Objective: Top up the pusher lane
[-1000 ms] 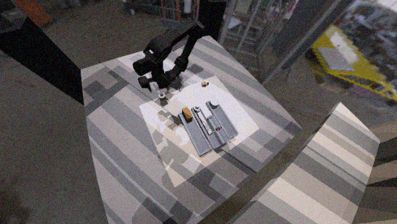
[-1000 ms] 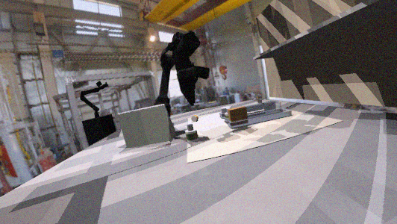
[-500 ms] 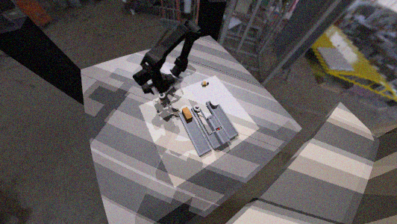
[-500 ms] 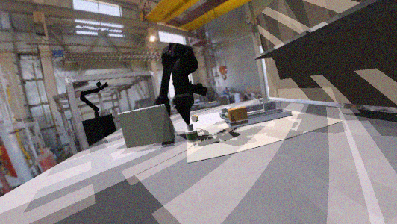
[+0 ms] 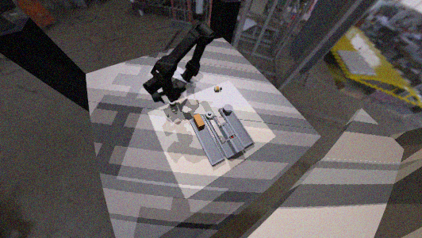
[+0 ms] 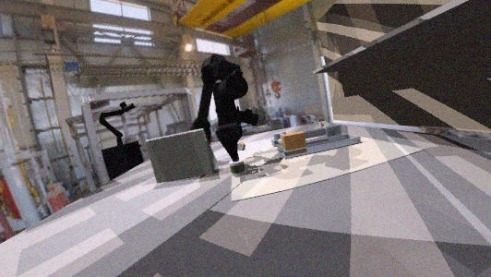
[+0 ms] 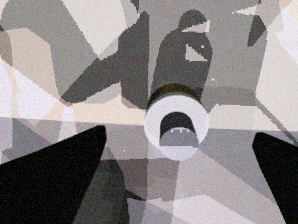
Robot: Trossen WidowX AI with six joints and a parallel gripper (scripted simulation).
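My gripper tip is now 210 mm short of the orange box, 90 mm to the right of it and 10 mm above it. Also, from my gripper tip: grey cylinder 300 mm to the left, 200 mm ahead, 20 mm below; then sprung lane 340 mm ahead, 190 mm to the left, 30 mm below.
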